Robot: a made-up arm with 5 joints.
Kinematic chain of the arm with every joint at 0, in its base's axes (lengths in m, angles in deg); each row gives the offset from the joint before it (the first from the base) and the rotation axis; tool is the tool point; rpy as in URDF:
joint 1: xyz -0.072 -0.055 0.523 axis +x
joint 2: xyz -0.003 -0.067 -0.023 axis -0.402 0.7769 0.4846
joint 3: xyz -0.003 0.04 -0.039 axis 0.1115 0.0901 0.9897
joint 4: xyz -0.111 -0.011 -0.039 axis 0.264 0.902 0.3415
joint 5: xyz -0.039 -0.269 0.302 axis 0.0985 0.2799 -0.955
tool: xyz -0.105 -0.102 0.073 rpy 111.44 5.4 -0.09
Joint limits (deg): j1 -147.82..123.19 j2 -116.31..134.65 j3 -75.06..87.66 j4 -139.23..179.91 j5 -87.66..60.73
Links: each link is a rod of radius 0.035 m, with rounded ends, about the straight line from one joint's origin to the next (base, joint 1, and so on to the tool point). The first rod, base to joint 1, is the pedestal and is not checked.
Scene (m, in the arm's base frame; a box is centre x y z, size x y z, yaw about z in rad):
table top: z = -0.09
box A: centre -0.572 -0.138 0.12 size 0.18 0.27 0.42 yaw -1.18
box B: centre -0.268 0.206 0 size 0.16 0.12 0.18 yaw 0.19
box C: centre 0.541 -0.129 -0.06 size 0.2 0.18 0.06 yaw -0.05
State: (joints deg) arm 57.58 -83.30 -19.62 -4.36 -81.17
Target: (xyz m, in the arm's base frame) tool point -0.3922 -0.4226 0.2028
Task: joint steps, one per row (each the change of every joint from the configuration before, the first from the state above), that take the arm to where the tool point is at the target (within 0.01 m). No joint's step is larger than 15 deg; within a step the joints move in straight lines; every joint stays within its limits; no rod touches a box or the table.
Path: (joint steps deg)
1: 4.79 14.58 -1.27 -5.81 -1.08
2: 4.79 14.58 -1.28 -5.81 -1.08
3: 4.79 14.58 -1.27 -5.81 -1.09
4: 4.79 14.58 -1.27 -5.81 -1.08
5: 4.79 14.57 -1.28 -5.81 -1.08
6: 4.80 14.58 -1.27 -5.80 -1.08
7: -13.31 -11.36 7.08 8.56 2.30
8: -13.30 -11.37 7.08 8.56 2.31
9: -13.30 -11.36 7.08 8.56 2.30
10: -13.30 -11.36 7.07 8.56 2.30
11: -13.30 -11.37 7.08 8.56 2.30
12: 9.21 0.92 10.96 -9.46 5.34
13: 9.22 0.91 10.95 -9.47 5.34

